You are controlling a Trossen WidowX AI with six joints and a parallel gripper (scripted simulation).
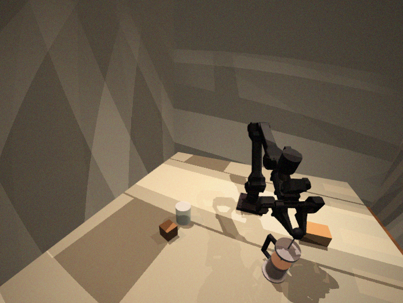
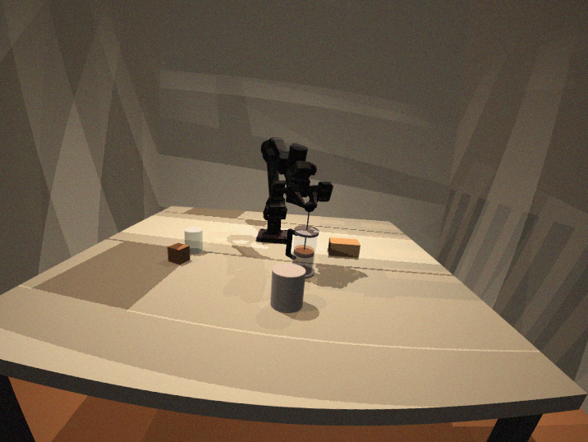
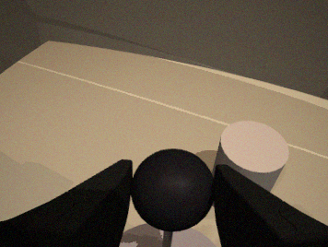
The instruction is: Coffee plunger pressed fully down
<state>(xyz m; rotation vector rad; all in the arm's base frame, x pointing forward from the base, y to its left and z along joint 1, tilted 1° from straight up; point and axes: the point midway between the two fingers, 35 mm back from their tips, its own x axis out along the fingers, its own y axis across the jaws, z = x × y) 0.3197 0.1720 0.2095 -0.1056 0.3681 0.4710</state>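
Now: the coffee press 30 mm behind my gripper tip, 20 mm to the right of it and 110 mm below it.
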